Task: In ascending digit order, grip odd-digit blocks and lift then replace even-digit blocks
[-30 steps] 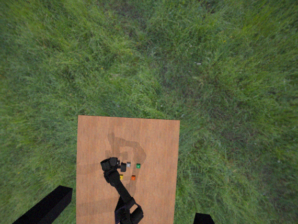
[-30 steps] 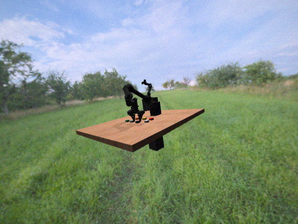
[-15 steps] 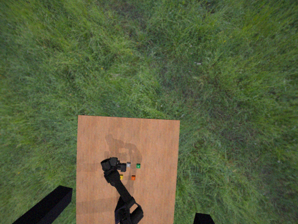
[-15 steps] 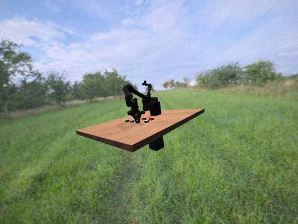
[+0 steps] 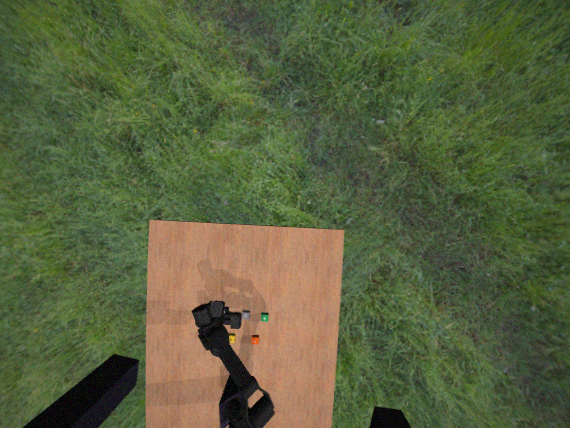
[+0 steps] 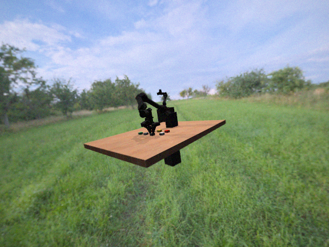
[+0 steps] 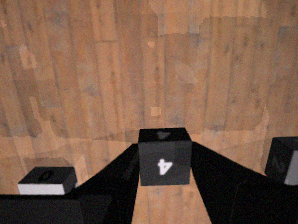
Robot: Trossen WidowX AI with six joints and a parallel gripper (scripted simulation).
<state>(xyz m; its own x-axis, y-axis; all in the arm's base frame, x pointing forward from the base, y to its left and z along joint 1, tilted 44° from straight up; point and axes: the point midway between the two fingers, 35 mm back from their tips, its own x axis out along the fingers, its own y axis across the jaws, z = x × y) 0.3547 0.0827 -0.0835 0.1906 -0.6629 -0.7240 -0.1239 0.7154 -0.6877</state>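
Right now my gripper tip is 160 mm to the left of the orange block and 110 mm past it. Also, from my gripper tip: grey block 100 mm to the right; black block 10 mm behind; white block 80 mm to the left, 50 mm behind.
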